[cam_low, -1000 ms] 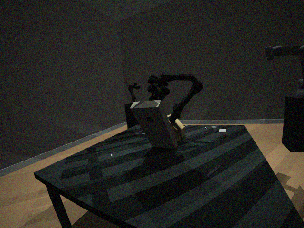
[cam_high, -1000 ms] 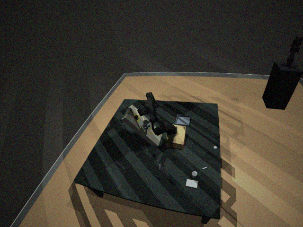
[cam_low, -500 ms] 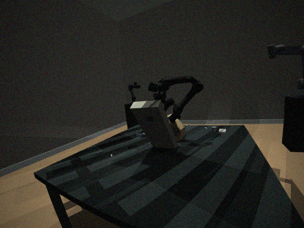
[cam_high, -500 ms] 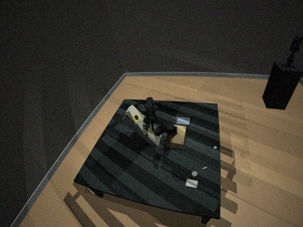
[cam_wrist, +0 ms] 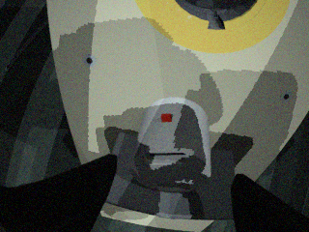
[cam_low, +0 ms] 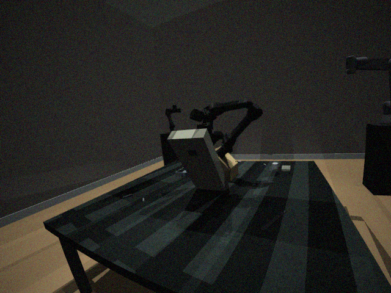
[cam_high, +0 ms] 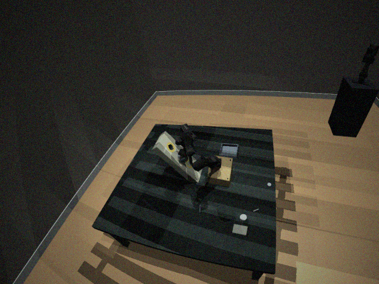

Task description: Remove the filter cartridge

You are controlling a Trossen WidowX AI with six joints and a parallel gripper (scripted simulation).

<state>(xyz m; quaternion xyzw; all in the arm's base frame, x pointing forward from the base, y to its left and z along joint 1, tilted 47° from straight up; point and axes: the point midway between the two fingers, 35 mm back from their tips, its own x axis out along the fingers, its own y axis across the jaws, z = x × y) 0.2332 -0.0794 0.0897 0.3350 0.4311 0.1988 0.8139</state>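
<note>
The round grey filter cartridge lies 20 mm below my gripper tip and 10 mm ahead of it. The rest, counted from my gripper tip: grey tray: 300 mm to the right, 300 mm behind, 230 mm below.
</note>
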